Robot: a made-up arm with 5 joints.
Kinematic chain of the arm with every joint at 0, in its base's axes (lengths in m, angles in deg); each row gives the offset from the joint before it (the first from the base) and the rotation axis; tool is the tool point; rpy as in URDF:
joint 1: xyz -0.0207 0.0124 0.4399 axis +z
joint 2: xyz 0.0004 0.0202 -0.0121 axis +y
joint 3: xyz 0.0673 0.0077 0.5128 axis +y
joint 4: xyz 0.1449 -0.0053 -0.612 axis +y
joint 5: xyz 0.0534 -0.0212 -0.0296 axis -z
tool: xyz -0.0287 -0.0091 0.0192 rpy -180 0 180
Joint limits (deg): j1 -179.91..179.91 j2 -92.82..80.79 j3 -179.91..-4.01 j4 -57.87..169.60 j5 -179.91..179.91
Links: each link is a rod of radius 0.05 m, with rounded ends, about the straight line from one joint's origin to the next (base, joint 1, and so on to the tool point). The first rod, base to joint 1, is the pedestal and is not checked.
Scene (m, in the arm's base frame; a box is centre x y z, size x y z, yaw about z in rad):
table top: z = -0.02
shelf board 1: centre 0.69 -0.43 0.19 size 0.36 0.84 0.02 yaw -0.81
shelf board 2: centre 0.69 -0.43 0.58 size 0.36 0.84 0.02 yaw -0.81
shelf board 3: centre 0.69 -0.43 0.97 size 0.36 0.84 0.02 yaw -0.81
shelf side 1: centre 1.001 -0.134 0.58 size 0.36 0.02 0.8 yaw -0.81
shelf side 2: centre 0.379 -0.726 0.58 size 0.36 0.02 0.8 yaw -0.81
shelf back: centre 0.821 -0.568 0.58 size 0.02 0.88 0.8 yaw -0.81
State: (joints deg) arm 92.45 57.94 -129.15 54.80 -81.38
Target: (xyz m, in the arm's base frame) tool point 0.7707 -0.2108 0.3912
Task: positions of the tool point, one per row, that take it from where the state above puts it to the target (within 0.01 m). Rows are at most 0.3 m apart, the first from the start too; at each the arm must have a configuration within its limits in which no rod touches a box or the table.
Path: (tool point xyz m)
1: 0.2251 1.1044 0.5633
2: 0.4553 0.9701 0.5359
3: 0.6292 0.7812 0.5074
4: 0.7334 0.5599 0.4785
5: 0.7629 0.3309 0.4491
6: 0.7214 0.1193 0.4199
7: 0.6207 -0.0532 0.3912
8: 0.7029 -0.1250 0.3936
9: 0.7707 -0.2108 0.3912

